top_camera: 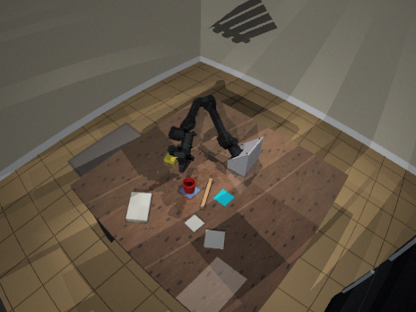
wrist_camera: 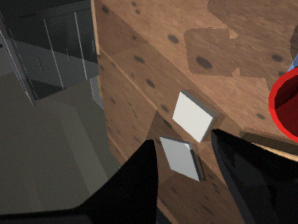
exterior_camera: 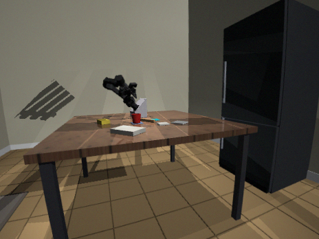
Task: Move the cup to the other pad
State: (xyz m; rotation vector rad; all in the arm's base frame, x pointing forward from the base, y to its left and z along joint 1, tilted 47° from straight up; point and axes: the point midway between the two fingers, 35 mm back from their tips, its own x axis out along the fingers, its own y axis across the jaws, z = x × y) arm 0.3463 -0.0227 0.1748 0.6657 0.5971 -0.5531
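The red cup lies 4 cm behind my gripper tip, 1 cm to the left of it and 15 cm below it. Also, from my gripper tip: blue pad: 4 cm behind, 2 cm to the left, 20 cm below; wooden stick: 8 cm behind, 11 cm to the left, 19 cm below; cyan pad: 11 cm behind, 20 cm to the left, 20 cm below.
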